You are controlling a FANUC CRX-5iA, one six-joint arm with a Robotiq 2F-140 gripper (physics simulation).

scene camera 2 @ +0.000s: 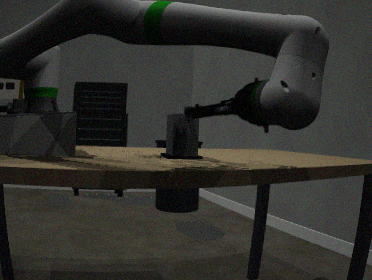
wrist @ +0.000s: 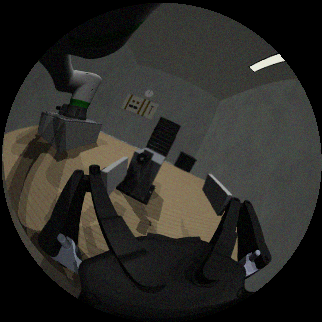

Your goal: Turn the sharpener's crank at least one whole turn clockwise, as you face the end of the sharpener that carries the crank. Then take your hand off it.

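Where they show: gripper, fingertip midpoint: [wrist: 167,174]; arm's base at its link origin: [scene camera 2: 40,117] [wrist: 73,116].
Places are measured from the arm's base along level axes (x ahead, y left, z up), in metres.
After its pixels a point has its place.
Note:
The sharpener [scene camera 2: 175,140] @(y -0.226, x 0.392, z -0.060 m) [wrist: 135,177] @(y -0.255, x 0.412, z -0.037 m) is a dark grey upright block on a flat black base, standing on the table. In the wrist view its crank [wrist: 144,157] @(y -0.291, x 0.409, z 0.029 m) shows as a dark arm with a round knob near the top of the end that faces the gripper. In the scene view the crank cannot be told apart from the dark fingers. My gripper [scene camera 2: 190,111] [wrist: 167,174] @(y -0.343, x 0.445, z 0.032 m) is open and empty, reaching nearly level from the right with its fingertips at the height of the sharpener's top. In the wrist view the sharpener appears between the fingers, nearer the left pad; contact cannot be told.
The wooden table [scene camera 2: 300,162] @(y -0.439, x 0.705, z -0.112 m) [wrist: 175,212] @(y -0.250, x 0.570, z -0.112 m) carries a grey robot pedestal [scene camera 2: 37,134] @(y -0.165, x -0.018, z -0.054 m) [wrist: 85,135] @(y -0.015, x 0.126, z -0.062 m) on the left. A black drawer cabinet [scene camera 2: 101,112] [wrist: 164,137] and a black bin [scene camera 2: 177,200] [wrist: 185,161] stand beyond the table. The arm spans above the sharpener.

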